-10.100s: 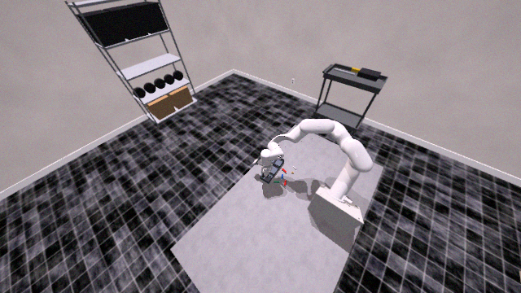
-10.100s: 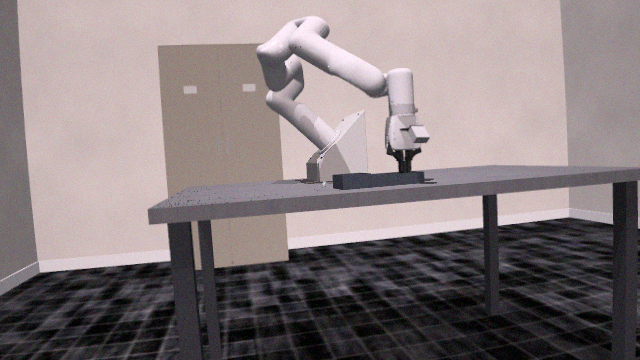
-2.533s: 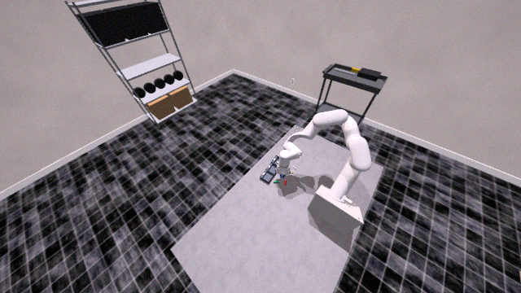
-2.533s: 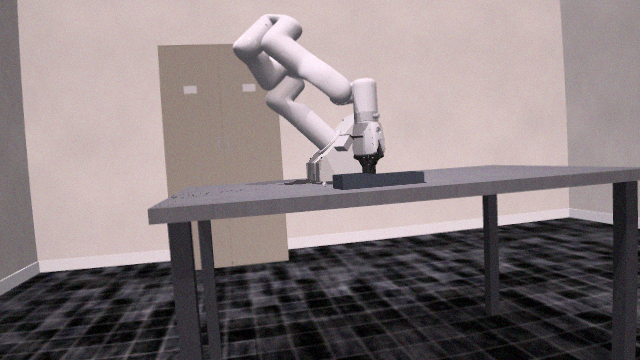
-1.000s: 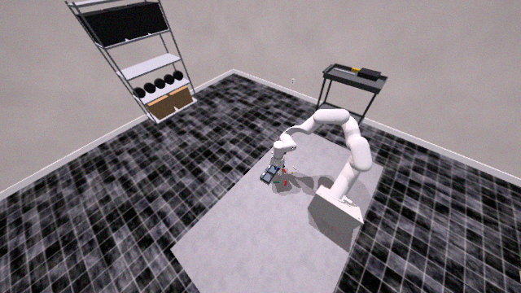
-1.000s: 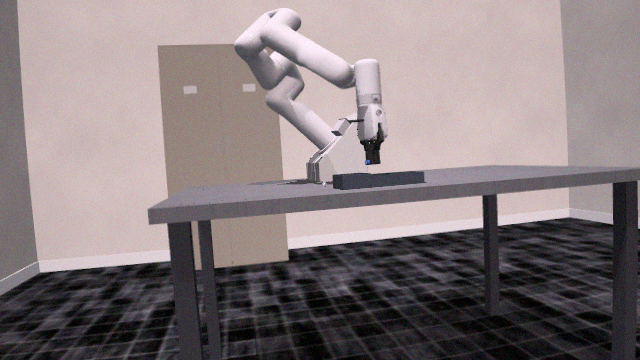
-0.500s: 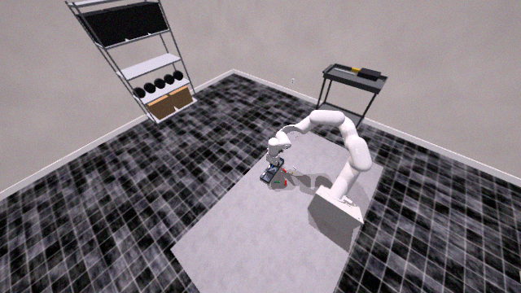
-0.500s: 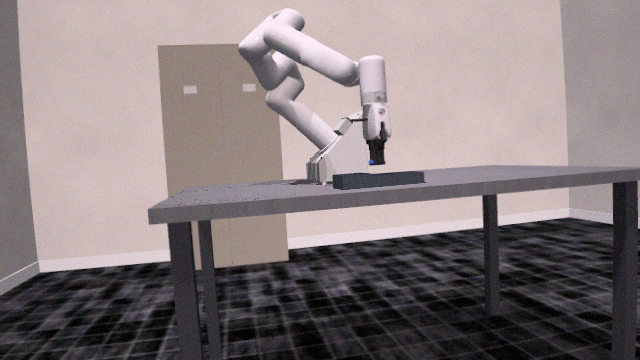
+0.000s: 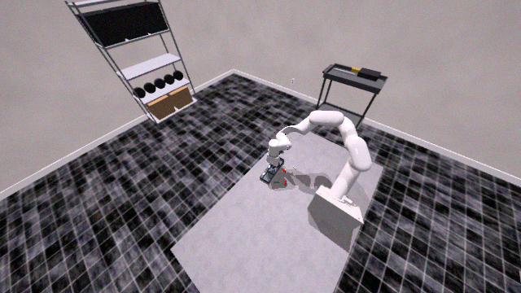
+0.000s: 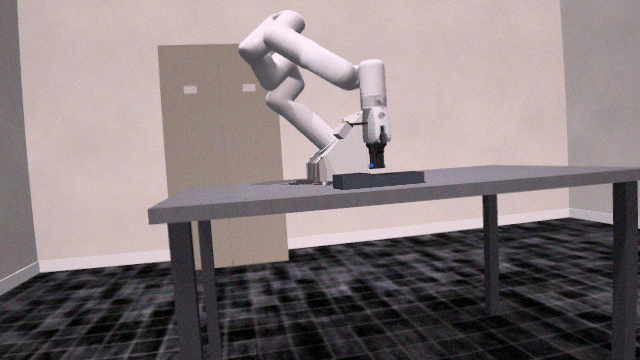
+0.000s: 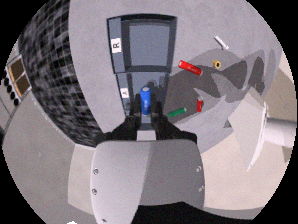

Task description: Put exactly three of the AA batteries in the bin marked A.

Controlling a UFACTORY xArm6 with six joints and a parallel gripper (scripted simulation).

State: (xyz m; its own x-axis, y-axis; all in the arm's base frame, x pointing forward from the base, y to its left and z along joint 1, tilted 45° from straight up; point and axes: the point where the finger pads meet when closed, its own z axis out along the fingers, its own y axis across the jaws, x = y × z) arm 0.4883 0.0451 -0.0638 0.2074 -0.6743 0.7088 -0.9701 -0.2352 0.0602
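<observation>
The dark two-compartment bin is 5 cm below my hand. The rest, counted from my hand: green AA battery (10 cm behind, 6 cm to the left, 6 cm below); then red battery (7 cm behind, 6 cm to the right, 6 cm below); then blue AA battery (2 cm below).
</observation>
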